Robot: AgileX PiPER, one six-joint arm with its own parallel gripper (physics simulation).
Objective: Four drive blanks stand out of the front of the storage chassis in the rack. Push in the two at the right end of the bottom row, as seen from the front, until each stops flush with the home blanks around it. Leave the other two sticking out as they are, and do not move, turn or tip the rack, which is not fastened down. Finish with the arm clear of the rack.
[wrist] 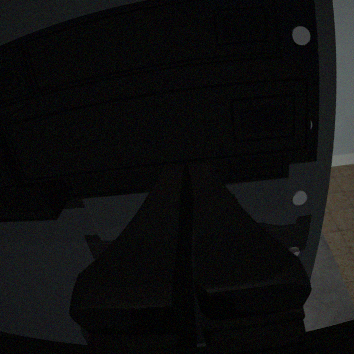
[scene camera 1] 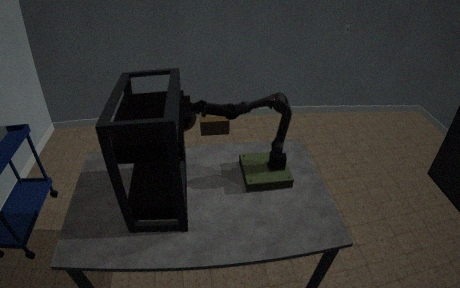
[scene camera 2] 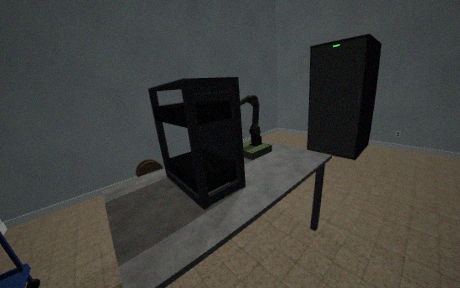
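The dark rack (scene camera 1: 117, 180) (scene camera 2: 195, 145) (wrist: 327, 100) stands upright on the table. The black storage chassis (scene camera 1: 142, 142) (scene camera 2: 172, 115) sits in its upper part. In the wrist view, the very dark chassis front crosses the upper half, with faint outlines of blanks. A dark block (wrist: 30, 202) juts lower at the left. How far each blank stands out is too dark to tell. My gripper (wrist: 188, 164) is shut, with nothing seen between its fingers; its tips overlap the lower edge of the chassis front. Contact cannot be told. In scene camera 1, the arm (scene camera 1: 217, 108) reaches to the rack's front.
The arm's green base (scene camera 1: 265, 172) (scene camera 2: 257, 150) stands on the grey table (scene camera 1: 215, 240) (scene camera 2: 280, 175) in front of the rack. A brown box (scene camera 1: 215, 126) shows beyond the table. A blue cart (scene camera 1: 37, 179) stands at the left; a tall dark cabinet (scene camera 2: 335, 100) stands behind.
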